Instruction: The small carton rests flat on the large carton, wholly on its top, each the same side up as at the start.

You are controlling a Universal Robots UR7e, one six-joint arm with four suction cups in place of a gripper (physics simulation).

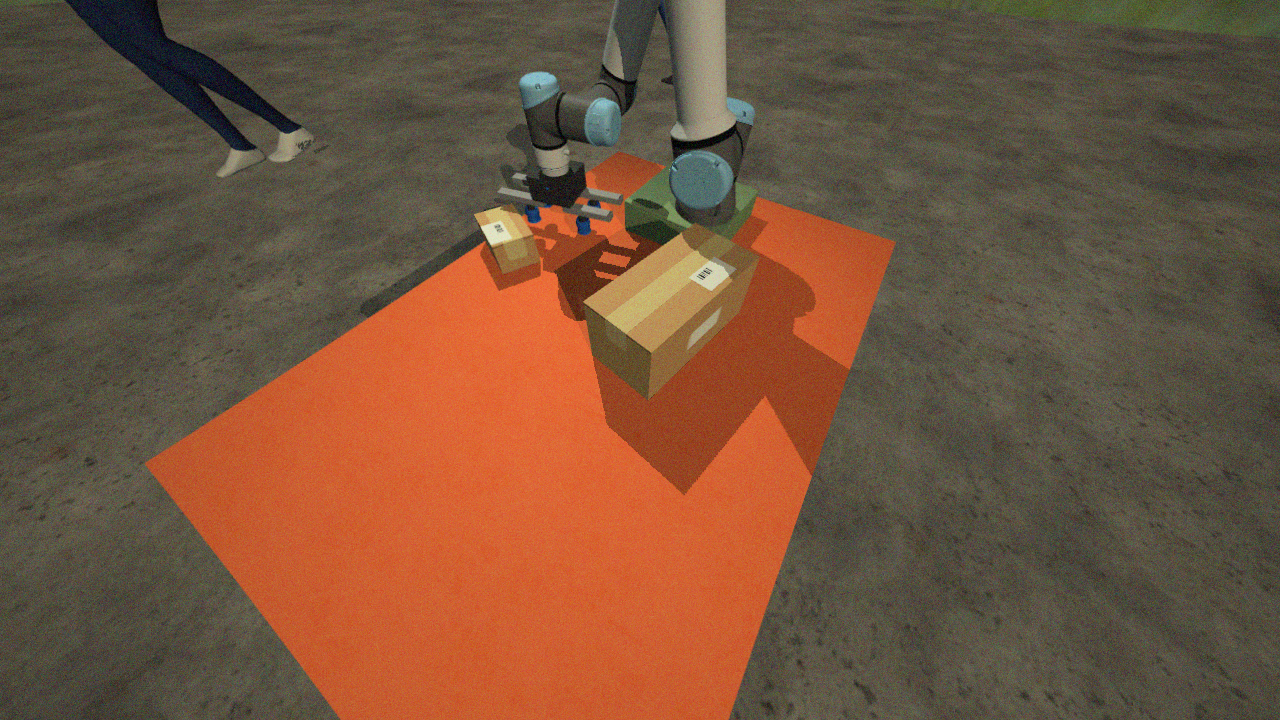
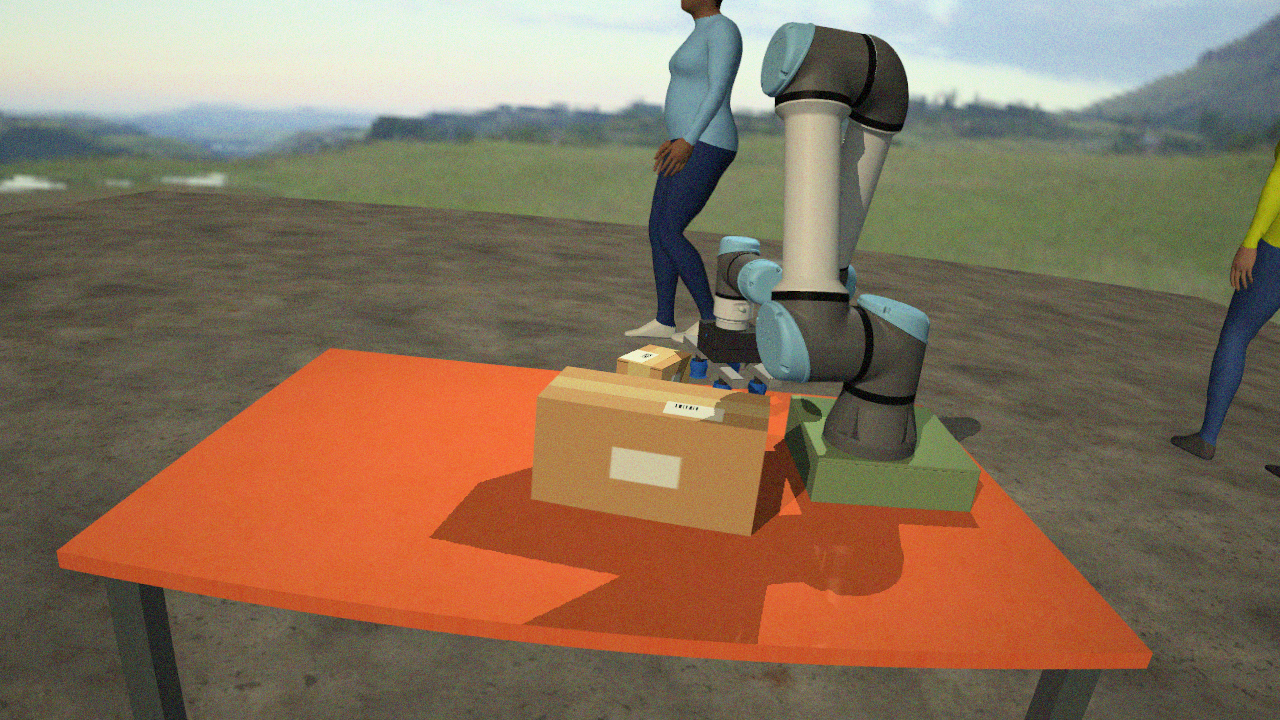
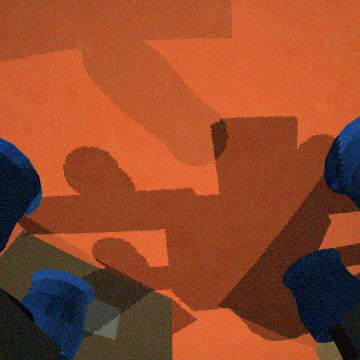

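The small carton rests on the orange table near its rear edge, its labelled face up, apart from the large carton. The large carton stands upright with its taped, barcode-labelled top up; no carton lies on it. My gripper hangs low, above the table, beside the small carton on the side toward the robot base. Its blue cups are open and carry nothing. One cup looks close to the small carton's edge; whether it touches cannot be told.
The arm stands on a green base block at one end of the orange table. The large carton stands between this block and the middle of the table. A person stands on the ground behind the arm.
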